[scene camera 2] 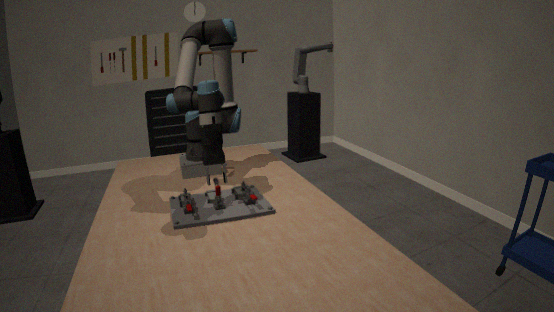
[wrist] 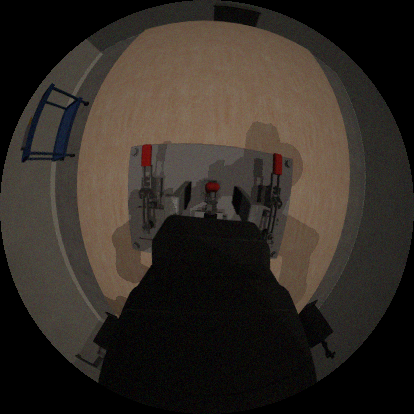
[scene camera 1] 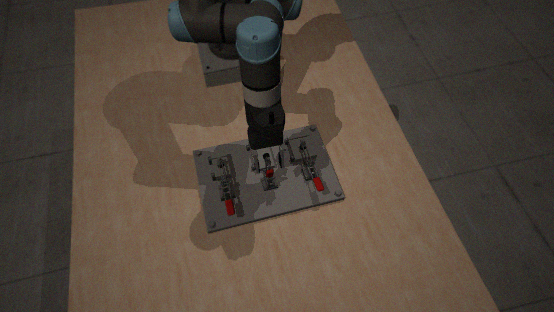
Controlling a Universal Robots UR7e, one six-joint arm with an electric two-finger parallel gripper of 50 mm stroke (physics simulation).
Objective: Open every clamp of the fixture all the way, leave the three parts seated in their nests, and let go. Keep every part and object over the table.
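Places are measured from the arm's base along level axes (x down, y ahead, z right), in millimetres.
Pixels of known places: gripper, fingertip midpoint: [scene camera 2: 217,183] [wrist: 211,191] [scene camera 1: 269,167]; arm's base at its link origin: [scene camera 2: 201,156].
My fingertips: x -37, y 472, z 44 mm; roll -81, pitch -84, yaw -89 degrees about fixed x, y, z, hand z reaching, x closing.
Ahead of a thing's pixels: the offset from my fingertips to its top centre. Level surfaces: height alone.
The grey fixture plate {dx +90, dy -34, dz -2 mm} [scene camera 1: 285,202] [scene camera 2: 230,216] [wrist: 190,160] carries three clamps with red handles. The handle of the clamp at the left in the scene views [scene camera 1: 230,207] [scene camera 2: 189,207] [wrist: 277,164] and the handle at the right [scene camera 1: 318,184] [scene camera 2: 253,197] [wrist: 146,155] lie low, pointing toward the plate's front. The middle handle {dx +5, dy +6, dz +0 mm} [scene camera 1: 270,173] [scene camera 2: 218,190] [wrist: 212,187] stands about upright. My gripper [scene camera 1: 268,160] [scene camera 2: 216,181] [wrist: 211,191] is open and empty, its fingers apart above and behind the middle handle. The parts are dark and partly hidden; their seating cannot be told.
The wooden table {dx +105 mm} [scene camera 1: 150,270] [scene camera 2: 200,275] [wrist: 215,75] extends beyond the plate. Bolt heads stand at the plate's corners. The neighbouring clamps rise close on both sides of the gripper. A blue cart [scene camera 2: 520,210] [wrist: 64,130] stands on the floor beside the table.
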